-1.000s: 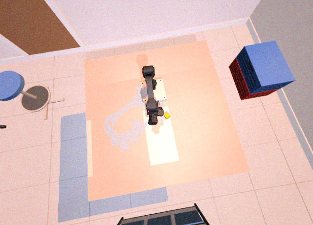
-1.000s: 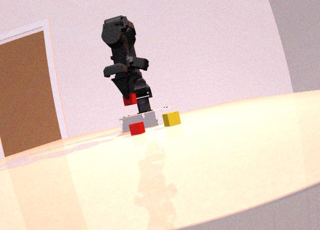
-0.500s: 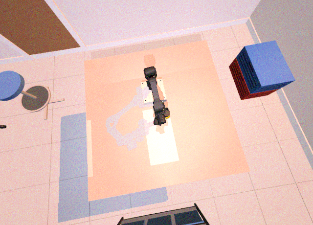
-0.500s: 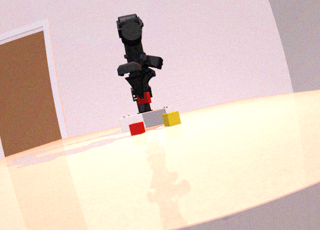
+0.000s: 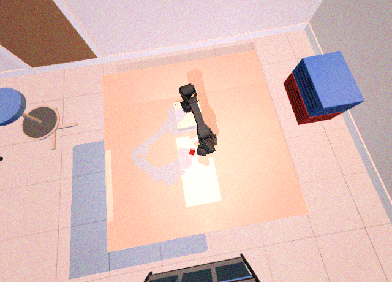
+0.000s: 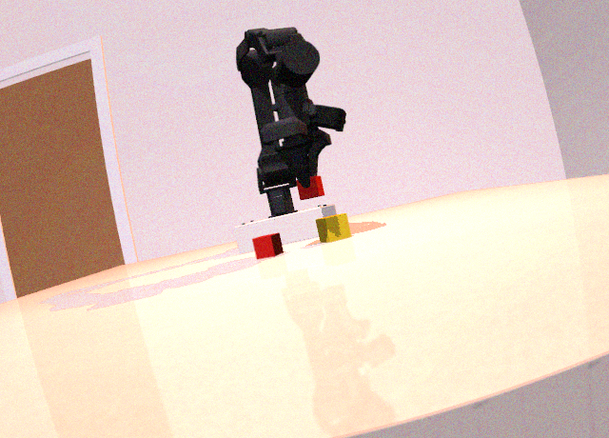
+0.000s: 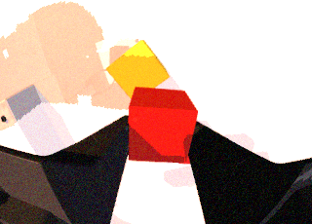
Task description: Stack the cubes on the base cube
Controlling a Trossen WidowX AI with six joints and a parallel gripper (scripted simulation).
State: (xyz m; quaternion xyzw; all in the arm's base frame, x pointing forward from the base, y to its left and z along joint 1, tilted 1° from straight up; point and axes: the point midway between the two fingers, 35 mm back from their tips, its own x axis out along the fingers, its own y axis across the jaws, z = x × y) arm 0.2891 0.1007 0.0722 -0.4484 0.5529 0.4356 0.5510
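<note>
My gripper tip is 70 mm above the yellow base cube, 20 mm to the right of it and 10 mm past it.
</note>
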